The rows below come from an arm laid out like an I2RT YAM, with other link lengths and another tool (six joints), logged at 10 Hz.
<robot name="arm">
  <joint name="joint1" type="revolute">
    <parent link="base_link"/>
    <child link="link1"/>
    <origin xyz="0 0 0.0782" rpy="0 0 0"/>
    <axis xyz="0 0 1"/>
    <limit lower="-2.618" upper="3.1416"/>
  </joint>
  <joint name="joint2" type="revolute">
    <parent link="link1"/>
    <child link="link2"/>
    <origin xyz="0.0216 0.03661 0.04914" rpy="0 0 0"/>
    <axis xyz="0 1 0"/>
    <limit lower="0" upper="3.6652"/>
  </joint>
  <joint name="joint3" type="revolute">
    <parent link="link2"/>
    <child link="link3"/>
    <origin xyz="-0.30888 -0.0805 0" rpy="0 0 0"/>
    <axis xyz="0 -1 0"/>
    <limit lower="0" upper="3.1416"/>
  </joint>
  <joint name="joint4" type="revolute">
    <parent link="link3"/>
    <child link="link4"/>
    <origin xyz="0.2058 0.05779 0.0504" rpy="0 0 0"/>
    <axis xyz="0 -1 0"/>
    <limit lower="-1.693" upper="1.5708"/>
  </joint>
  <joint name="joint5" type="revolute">
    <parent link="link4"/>
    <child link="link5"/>
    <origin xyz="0.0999 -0.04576 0.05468" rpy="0 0 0"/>
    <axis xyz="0 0 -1"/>
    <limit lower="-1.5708" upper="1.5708"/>
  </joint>
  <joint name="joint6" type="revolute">
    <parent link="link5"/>
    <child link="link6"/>
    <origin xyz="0.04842 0 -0.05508" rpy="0 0 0"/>
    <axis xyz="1 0 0"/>
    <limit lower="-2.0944" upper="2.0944"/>
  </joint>
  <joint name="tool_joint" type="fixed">
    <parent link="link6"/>
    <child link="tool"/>
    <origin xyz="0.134 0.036 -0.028" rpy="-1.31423 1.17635 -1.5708"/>
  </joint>
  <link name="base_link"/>
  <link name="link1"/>
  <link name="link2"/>
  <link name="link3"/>
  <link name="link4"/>
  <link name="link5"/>
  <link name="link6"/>
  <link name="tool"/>
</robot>
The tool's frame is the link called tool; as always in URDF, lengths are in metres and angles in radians.
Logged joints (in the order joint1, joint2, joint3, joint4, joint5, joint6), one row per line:
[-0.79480 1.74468 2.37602 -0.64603 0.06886 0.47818]
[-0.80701 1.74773 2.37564 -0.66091 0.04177 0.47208]
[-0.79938 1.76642 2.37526 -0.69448 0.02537 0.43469]
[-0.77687 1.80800 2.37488 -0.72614 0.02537 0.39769]
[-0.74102 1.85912 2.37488 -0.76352 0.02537 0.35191]
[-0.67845 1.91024 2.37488 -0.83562 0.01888 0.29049]
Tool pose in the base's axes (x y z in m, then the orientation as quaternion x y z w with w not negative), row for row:
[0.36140 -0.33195 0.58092 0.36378 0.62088 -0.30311 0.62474]
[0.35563 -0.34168 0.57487 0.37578 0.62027 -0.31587 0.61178]
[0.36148 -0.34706 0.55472 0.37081 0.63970 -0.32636 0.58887]
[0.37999 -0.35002 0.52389 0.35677 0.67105 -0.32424 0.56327]
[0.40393 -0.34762 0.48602 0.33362 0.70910 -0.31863 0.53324]
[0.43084 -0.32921 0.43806 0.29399 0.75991 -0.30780 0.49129]
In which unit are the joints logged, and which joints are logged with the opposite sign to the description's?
The joints are logged in radians. Opposite sign: joint5.
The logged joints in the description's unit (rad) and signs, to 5 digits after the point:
[-0.79480 1.74468 2.37602 -0.64603 -0.06886 0.47818]
[-0.80701 1.74773 2.37564 -0.66091 -0.04177 0.47208]
[-0.79938 1.76642 2.37526 -0.69448 -0.02537 0.43469]
[-0.77687 1.80800 2.37488 -0.72614 -0.02537 0.39769]
[-0.74102 1.85912 2.37488 -0.76352 -0.02537 0.35191]
[-0.67845 1.91024 2.37488 -0.83562 -0.01888 0.29049]

